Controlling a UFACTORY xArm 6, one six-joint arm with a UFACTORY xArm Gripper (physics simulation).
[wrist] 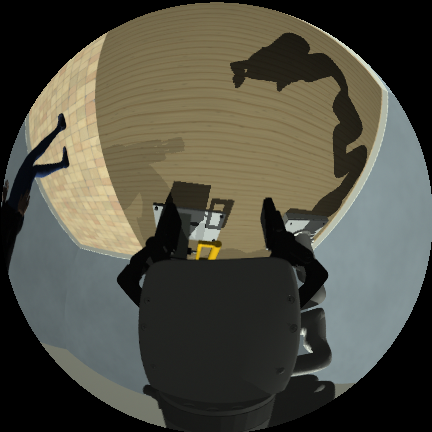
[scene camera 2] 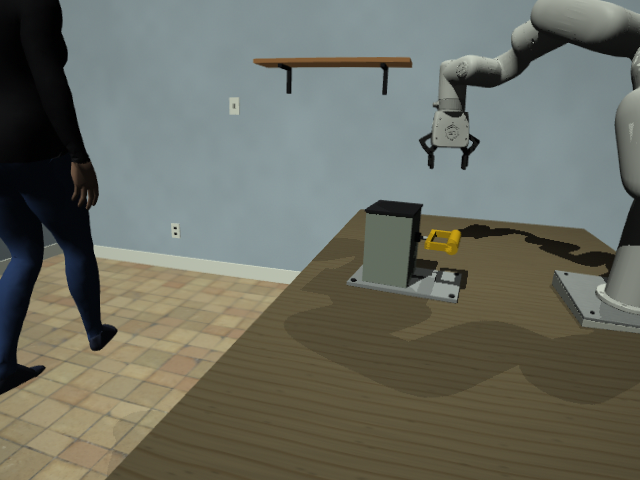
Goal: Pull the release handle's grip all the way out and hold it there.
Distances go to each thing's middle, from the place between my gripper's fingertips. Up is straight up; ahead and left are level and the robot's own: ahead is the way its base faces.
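The grey base plate (scene camera 2: 426,283) is 23 cm below my hand, and it's 32 cm to the left of my hand and 8 cm ahead of it.
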